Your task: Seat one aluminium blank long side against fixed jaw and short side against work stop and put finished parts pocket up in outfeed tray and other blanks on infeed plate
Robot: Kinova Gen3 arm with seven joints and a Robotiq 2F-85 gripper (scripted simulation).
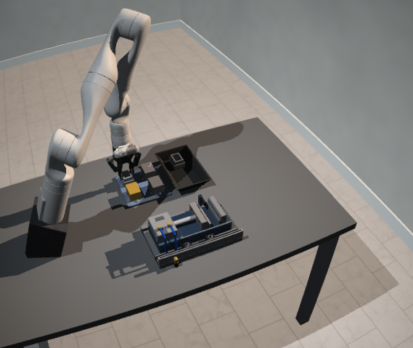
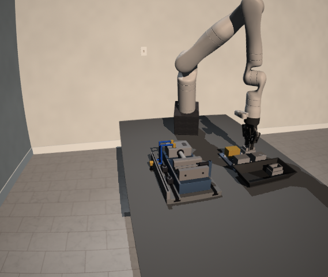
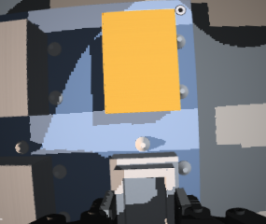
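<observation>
My hand is 90 mm to the left of the brass blank and 20 mm above it.
</observation>
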